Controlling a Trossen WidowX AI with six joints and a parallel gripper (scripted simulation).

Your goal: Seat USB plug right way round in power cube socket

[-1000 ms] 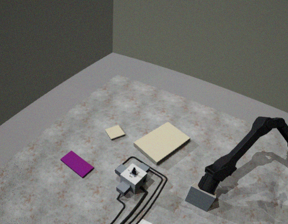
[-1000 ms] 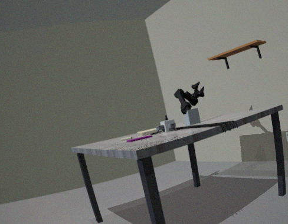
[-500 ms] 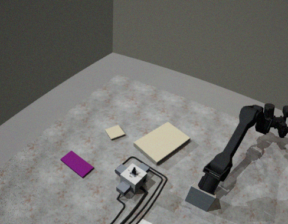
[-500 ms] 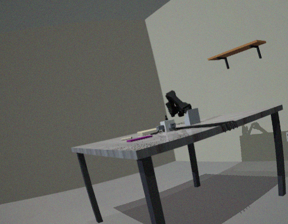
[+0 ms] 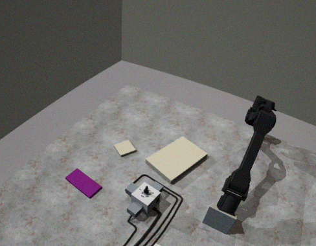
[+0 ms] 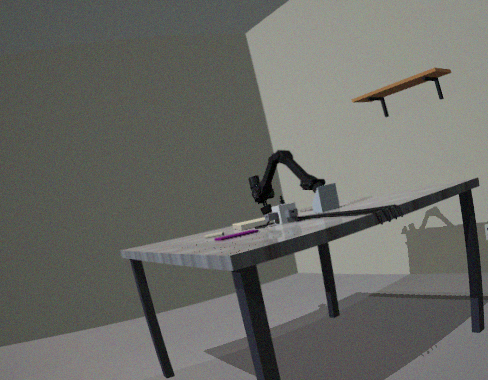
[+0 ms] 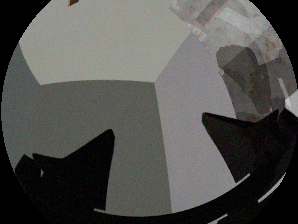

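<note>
Now: gripper tip 47 cm short of the black USB plug and 70 cm to the right of it. The rest, counted from my gripper tip: cream slab 43 cm ahead, 42 cm to the left, 8 cm below; purple flat card 74 cm ahead, 72 cm to the left, 9 cm below; cream tile 67 cm ahead, 46 cm to the left, 9 cm below.
</note>
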